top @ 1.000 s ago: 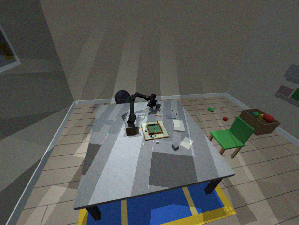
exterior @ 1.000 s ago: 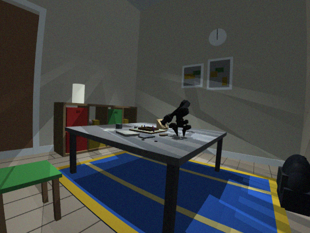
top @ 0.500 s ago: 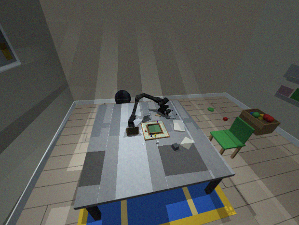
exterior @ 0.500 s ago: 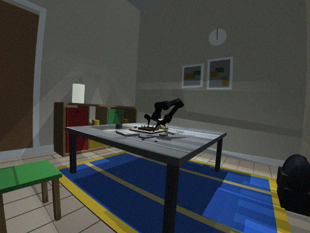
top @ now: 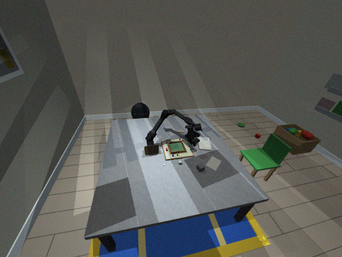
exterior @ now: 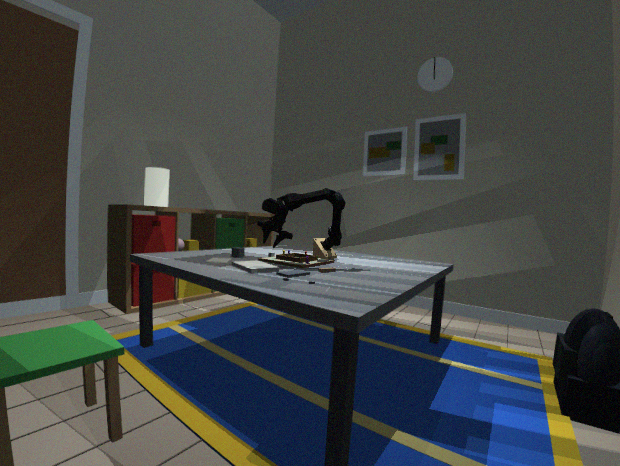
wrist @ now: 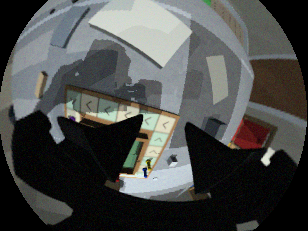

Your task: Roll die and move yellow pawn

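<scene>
Now: the yellow pawn 160 mm behind my gripper tip, 60 mm below it and 40 mm to the right of it. Round my gripper tip: grey tile: 290 mm to the left, 140 mm ahead, 80 mm below; then green tray: 150 mm behind, 80 mm below, 70 mm to the left; then grey cube: 230 mm to the right, 60 mm below, 10 mm ahead.
</scene>
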